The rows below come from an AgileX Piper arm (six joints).
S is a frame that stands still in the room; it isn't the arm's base.
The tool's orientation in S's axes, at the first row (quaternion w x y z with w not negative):
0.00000, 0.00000, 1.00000, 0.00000
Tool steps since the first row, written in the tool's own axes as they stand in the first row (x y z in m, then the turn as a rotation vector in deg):
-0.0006, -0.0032, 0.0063, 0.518, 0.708, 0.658
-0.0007, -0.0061, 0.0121, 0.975, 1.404, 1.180
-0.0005, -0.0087, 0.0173, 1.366, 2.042, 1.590
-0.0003, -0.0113, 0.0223, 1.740, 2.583, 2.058
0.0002, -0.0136, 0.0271, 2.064, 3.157, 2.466
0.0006, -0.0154, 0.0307, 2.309, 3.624, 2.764
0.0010, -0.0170, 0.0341, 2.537, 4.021, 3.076
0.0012, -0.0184, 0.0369, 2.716, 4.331, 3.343
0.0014, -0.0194, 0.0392, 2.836, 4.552, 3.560
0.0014, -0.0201, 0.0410, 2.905, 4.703, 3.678
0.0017, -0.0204, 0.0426, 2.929, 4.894, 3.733
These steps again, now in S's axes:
0.0006, -0.0032, -0.0063, -0.518, 0.708, -0.658
0.0007, -0.0061, -0.0121, -0.975, 1.404, -1.180
0.0005, -0.0087, -0.0173, -1.366, 2.042, -1.590
0.0003, -0.0113, -0.0223, -1.740, 2.583, -2.058
-0.0002, -0.0136, -0.0271, -2.064, 3.157, -2.466
-0.0006, -0.0154, -0.0307, -2.309, 3.624, -2.764
-0.0010, -0.0170, -0.0341, -2.537, 4.021, -3.076
-0.0012, -0.0184, -0.0369, -2.716, 4.331, -3.343
-0.0014, -0.0194, -0.0392, -2.836, 4.552, -3.560
-0.0014, -0.0201, -0.0410, -2.905, 4.703, -3.678
-0.0017, -0.0204, -0.0426, -2.929, 4.894, -3.733

